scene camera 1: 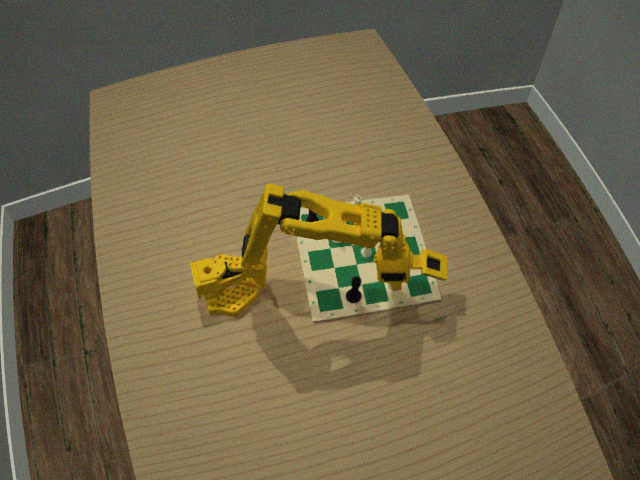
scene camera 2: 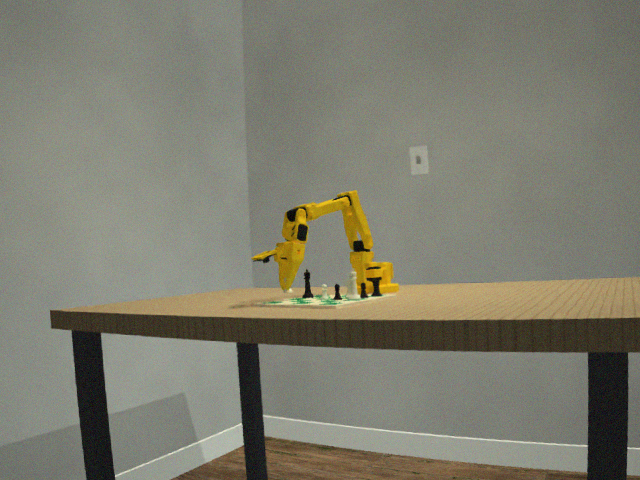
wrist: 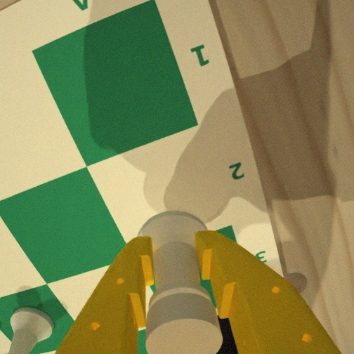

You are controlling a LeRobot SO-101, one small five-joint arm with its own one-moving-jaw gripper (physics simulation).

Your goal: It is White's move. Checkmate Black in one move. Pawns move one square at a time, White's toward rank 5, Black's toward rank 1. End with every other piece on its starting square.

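Where they show: hand, its tool point: [scene camera 1: 398, 279] [scene camera 2: 287, 287]; arm's base, origin of its link: [scene camera 1: 239, 284].
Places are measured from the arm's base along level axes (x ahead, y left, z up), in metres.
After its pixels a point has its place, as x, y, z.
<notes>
My gripper [scene camera 1: 395, 287] [scene camera 2: 285, 289] {0.247, -0.084, 0.034} [wrist: 174, 239] is shut on a white rook [wrist: 175, 270], its jaws pressing on both sides. The rook's base shows over the a2–a3 border of the green-and-cream board [scene camera 1: 323, 315] {0.116, -0.096, 0.006} [wrist: 30, 25]; I cannot tell whether it touches. A small white bit shows at the fingertips in scene camera 2. The black king [scene camera 1: 354, 294] {0.171, -0.084, 0.025} [scene camera 2: 307, 285] {0.178, -0.076, 0.033} stands upright on a4. A white pawn [scene camera 1: 366, 252] {0.219, -0.012, 0.017} [scene camera 2: 324, 290] {0.224, -0.005, 0.025} [wrist: 31, 322] stands on a green square. The black rook [scene camera 1: 312, 215] {0.150, 0.073, 0.035} [scene camera 2: 376, 287] {0.158, 0.084, 0.024} stands near the board's base-side corner.
A tall white piece [scene camera 2: 352, 286] {0.233, 0.066, 0.033} stands between two black pawns [scene camera 2: 337, 291] {0.229, 0.028, 0.023} [scene camera 2: 363, 290] {0.198, 0.073, 0.022}. Another white piece [scene camera 1: 357, 199] {0.226, 0.065, 0.063} shows at the far edge, partly behind the arm. The arm hides several squares in scene camera 1. The wooden table [scene camera 1: 206, 129] {0.013, 0.369, 0.000} surrounds the board.
</notes>
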